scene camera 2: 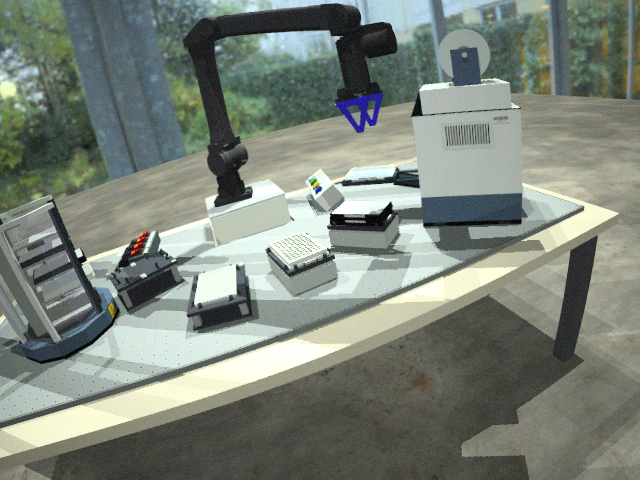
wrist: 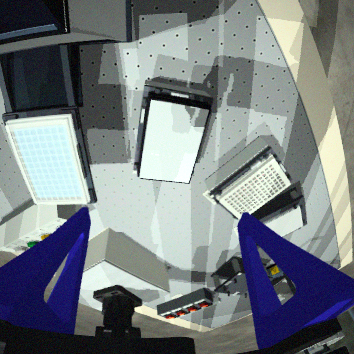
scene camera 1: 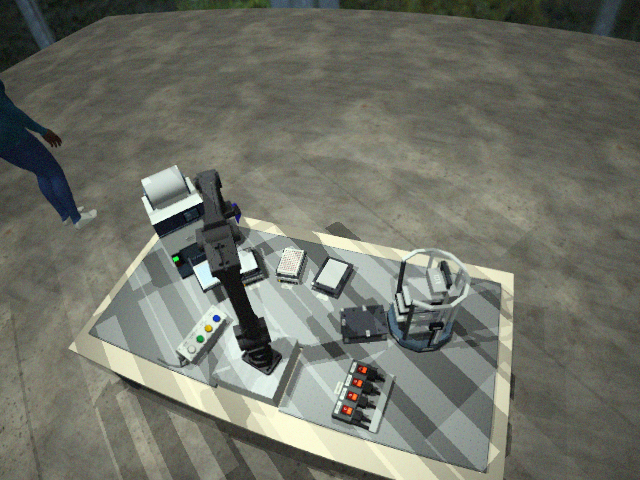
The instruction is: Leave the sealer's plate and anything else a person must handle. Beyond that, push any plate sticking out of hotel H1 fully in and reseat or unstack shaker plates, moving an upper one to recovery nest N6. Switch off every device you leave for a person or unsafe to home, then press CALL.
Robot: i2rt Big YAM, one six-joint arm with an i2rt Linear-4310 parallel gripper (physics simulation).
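Where they show: gripper, between the fingertips: [scene camera 2: 367, 129] [wrist: 167, 217]; arm's base, origin of its link: [scene camera 2: 234, 198] [wrist: 118, 296] [scene camera 1: 262, 357].
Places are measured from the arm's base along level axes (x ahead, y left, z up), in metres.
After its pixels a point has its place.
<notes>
My gripper [scene camera 2: 366, 127] @(y 0.371, x 0.318, z 0.174 m) [wrist: 167, 217] @(y 0.371, x 0.318, z 0.174 m) is open and empty, high above the bench near the sealer [scene camera 1: 178, 219] @(y 0.540, x 0.233, z 0.221 m) [scene camera 2: 467, 170] @(y 0.579, x 0.382, z 0.052 m). The sealer's pale blue plate [scene camera 1: 205, 273] @(y 0.401, x 0.164, z 0.036 m) [scene camera 2: 371, 174] @(y 0.390, x 0.211, z 0.037 m) [wrist: 48, 159] @(y 0.405, x 0.179, z 0.035 m) lies on its extended carrier. A white-topped black plate [scene camera 2: 361, 208] @(y 0.327, x 0.326, z -0.005 m) [wrist: 172, 142] @(y 0.331, x 0.322, z -0.005 m) sits on one shaker [scene camera 2: 361, 237] @(y 0.309, x 0.367, z -0.058 m); whether it is stacked is unclear. A white well plate [scene camera 1: 292, 260] @(y 0.158, x 0.425, z -0.025 m) [scene camera 2: 298, 248] @(y 0.165, x 0.432, z -0.018 m) [wrist: 256, 187] @(y 0.171, x 0.421, z -0.018 m) sits on another pale base. Hotel H1 [scene camera 1: 421, 344] @(y -0.457, x 0.328, z -0.037 m) [scene camera 2: 72, 338] @(y -0.344, x 0.537, z -0.053 m) holds several plates. The button box [scene camera 1: 205, 335] @(y 0.253, x -0.031, z -0.029 m) [scene camera 2: 333, 198] @(y 0.296, x 0.080, z -0.048 m) and red-orange switches [scene camera 1: 352, 396] @(y -0.329, x 0.046, z -0.037 m) [wrist: 185, 310] @(y -0.306, x 0.084, z -0.038 m) show; labels are unreadable.
A white-topped plate [scene camera 1: 332, 273] @(y -0.018, x 0.455, z -0.040 m) [scene camera 2: 217, 284] @(y -0.012, x 0.465, z -0.040 m) sits on a dark nest. An empty dark nest [scene camera 1: 364, 322] @(y -0.238, x 0.308, z -0.027 m) [scene camera 2: 147, 276] @(y -0.200, x 0.365, z -0.031 m) stands beside the hotel. My arm's pedestal [scene camera 1: 253, 379] @(y -0.021, x -0.079, z 0.001 m) [scene camera 2: 250, 217] @(y 0.046, x 0.101, z -0.040 m) is behind the shakers. A person [scene camera 1: 31, 149] stands beyond the sealer's end.
</notes>
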